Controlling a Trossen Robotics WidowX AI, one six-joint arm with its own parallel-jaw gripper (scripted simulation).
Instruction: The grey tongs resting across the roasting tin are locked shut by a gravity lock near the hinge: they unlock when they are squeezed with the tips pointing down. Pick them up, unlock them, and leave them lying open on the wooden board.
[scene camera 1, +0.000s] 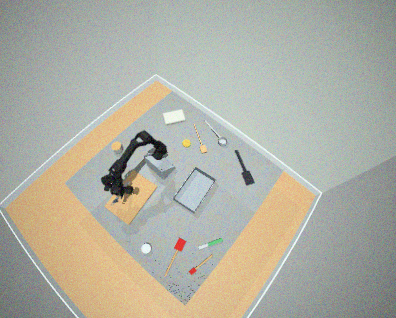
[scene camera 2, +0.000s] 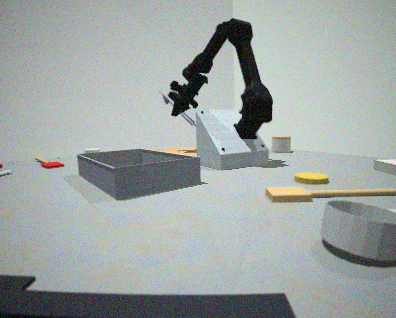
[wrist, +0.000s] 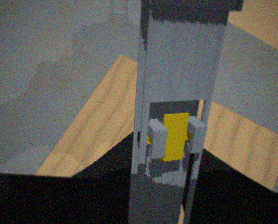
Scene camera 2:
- grey roasting tin
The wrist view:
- gripper
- yellow lock piece
